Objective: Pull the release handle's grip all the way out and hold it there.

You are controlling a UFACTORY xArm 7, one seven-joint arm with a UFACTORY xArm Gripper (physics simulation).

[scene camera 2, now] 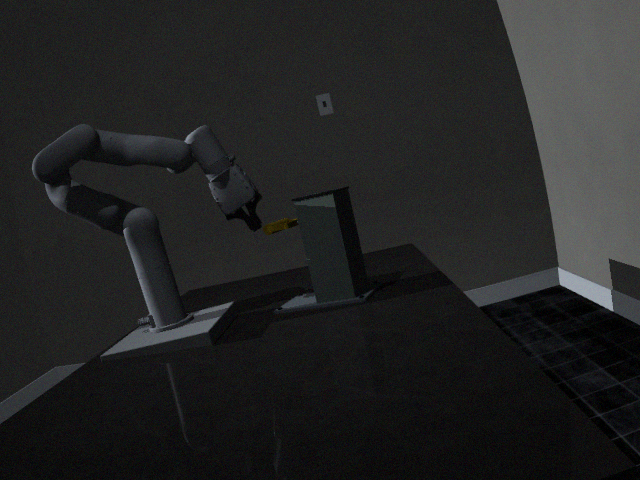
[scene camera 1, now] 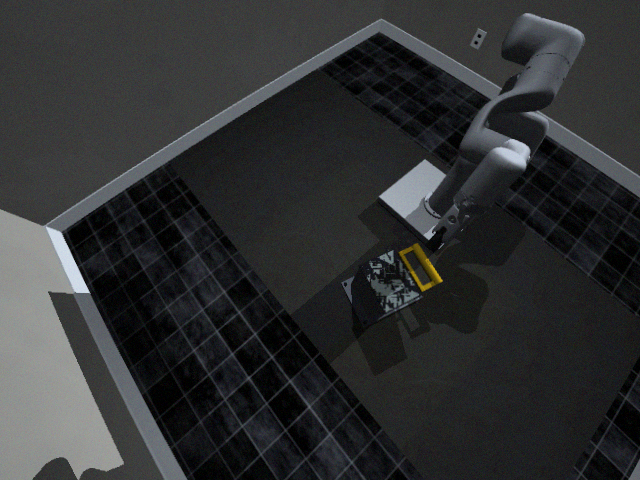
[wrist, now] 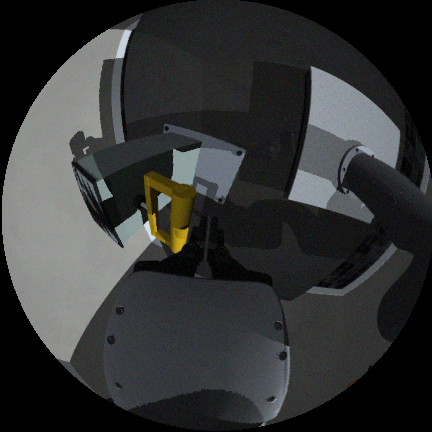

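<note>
The release handle's yellow grip [scene camera 1: 430, 267] [scene camera 2: 276, 226] [wrist: 182, 207] is a rectangular loop with a thick outer bar. It stands out from the side of a tall grey-green housing [scene camera 1: 391, 283] [scene camera 2: 325, 248] [wrist: 132, 159], and a short rod [wrist: 144, 204] shows between loop and housing in the wrist view. My gripper [scene camera 1: 436, 243] [scene camera 2: 255, 226] [wrist: 208, 226] is shut and empty. Its fingertips are outside the loop, close to the outer bar on the side away from the housing. A small gap shows in scene camera 2. Parts of the bar's lower end are close to the dark fingers in the wrist view.
The housing stands on a flat grey mounting plate [scene camera 2: 294, 303] [wrist: 220, 165] with bolts at its corners. The arm's white base block [scene camera 1: 413, 188] [scene camera 2: 160, 342] [wrist: 332, 100] sits on the same dark table [scene camera 2: 361, 392]. The walls stand beyond the table.
</note>
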